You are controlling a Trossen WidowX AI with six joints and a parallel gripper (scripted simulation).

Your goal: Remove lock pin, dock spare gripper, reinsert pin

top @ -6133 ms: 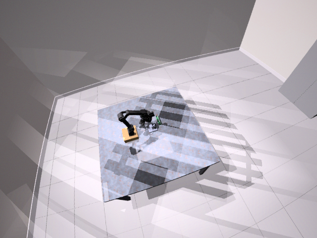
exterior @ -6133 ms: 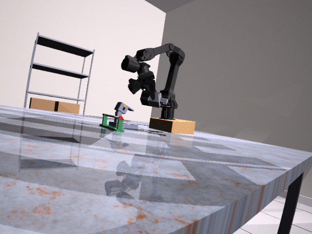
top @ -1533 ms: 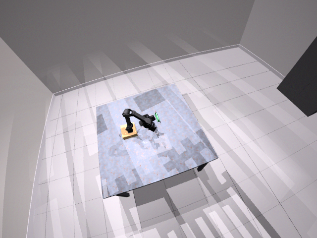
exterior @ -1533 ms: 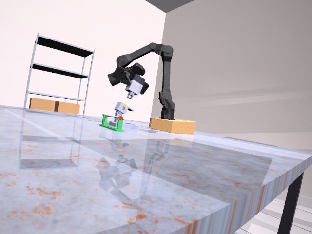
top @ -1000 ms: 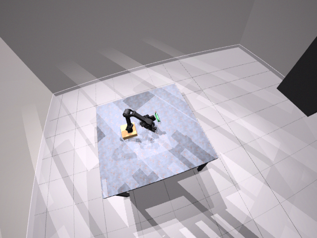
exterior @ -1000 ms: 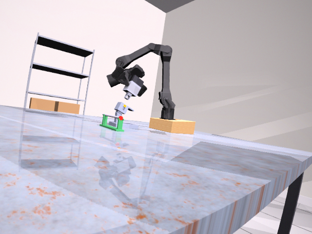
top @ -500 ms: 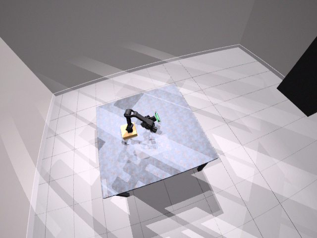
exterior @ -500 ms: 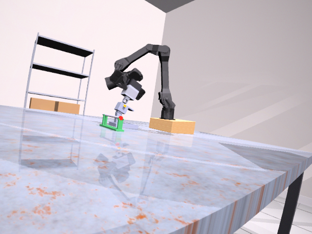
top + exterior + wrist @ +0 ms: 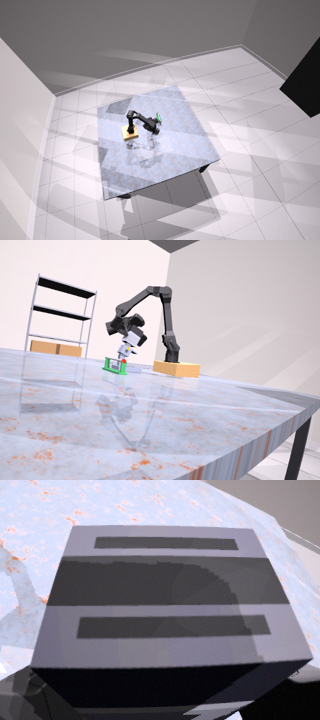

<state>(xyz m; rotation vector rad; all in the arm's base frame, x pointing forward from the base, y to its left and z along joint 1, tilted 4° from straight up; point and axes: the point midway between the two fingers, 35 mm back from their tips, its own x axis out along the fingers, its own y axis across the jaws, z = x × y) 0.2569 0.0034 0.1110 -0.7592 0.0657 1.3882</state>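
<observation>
Right now the green mount is 11 cm below my gripper tip, 11 cm ahead of it and 9 cm to the left of it. Also, from my gripper tip: spare gripper: 2 cm to the right; then socket: 8 cm below, 1 cm to the right, 1 cm ahead.
</observation>
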